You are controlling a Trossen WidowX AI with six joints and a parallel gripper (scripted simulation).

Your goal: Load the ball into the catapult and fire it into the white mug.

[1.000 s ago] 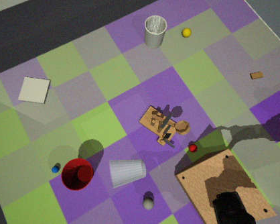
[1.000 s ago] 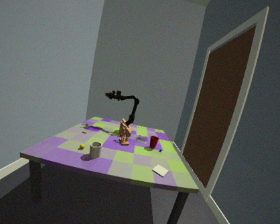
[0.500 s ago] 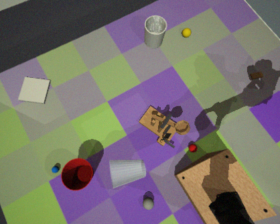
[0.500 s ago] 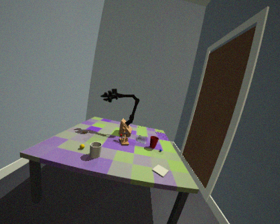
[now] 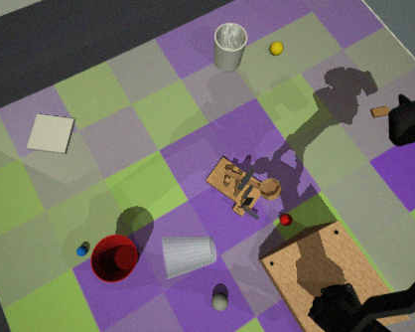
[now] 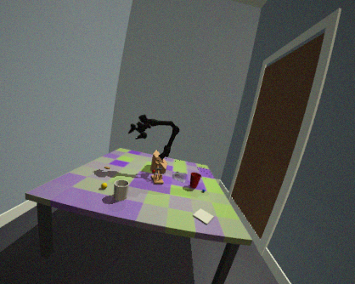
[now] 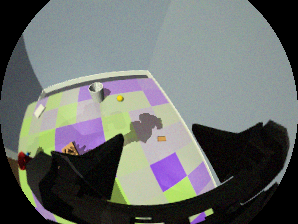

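Now: the wooden catapult 300 mm to the left of my gripper tip, 260 mm below it and 10 mm behind it. The rest, counted from my gripper tip: wooden block: 330 mm below, 170 mm to the right, 60 mm ahead; yellow ball: 360 mm ahead, 320 mm below, 20 mm to the left; red ball: 320 mm below, 230 mm to the left, 110 mm behind.
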